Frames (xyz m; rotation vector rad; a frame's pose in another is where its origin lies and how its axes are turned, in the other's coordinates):
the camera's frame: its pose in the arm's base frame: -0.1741 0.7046 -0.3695 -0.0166 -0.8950 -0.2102
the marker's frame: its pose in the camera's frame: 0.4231 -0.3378 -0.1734 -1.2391 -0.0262 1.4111
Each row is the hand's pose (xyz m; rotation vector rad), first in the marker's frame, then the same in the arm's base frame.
Working: the marker's frame: its pose in the arm's base frame: 0.1526 0.2821 -0.1747 -1.7400 -0.4819 0.5924

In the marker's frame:
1: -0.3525 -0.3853 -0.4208 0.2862 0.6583 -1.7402
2: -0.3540 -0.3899 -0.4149 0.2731 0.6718 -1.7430
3: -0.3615 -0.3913 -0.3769 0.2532 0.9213 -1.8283
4: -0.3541 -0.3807 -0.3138 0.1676 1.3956 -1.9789
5: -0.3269 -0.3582 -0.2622 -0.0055 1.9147 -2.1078
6: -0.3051 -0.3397 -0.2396 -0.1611 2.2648 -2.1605
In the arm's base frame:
1: 0.1307 -0.1589 0.3300 -0.6386 -1.0824 -1.0554
2: 0.1258 -0.1543 0.3335 -0.6464 -1.0801 -1.0711
3: 0.0964 -0.1295 0.3285 -0.5946 -0.9609 -1.3085
4: 0.0634 -0.0795 0.3049 -0.4765 -0.7351 -1.7552
5: 0.0532 -0.0292 0.2693 -0.3224 -0.4773 -2.2308
6: 0.0566 -0.0032 0.2439 -0.1969 -0.2858 -2.5342

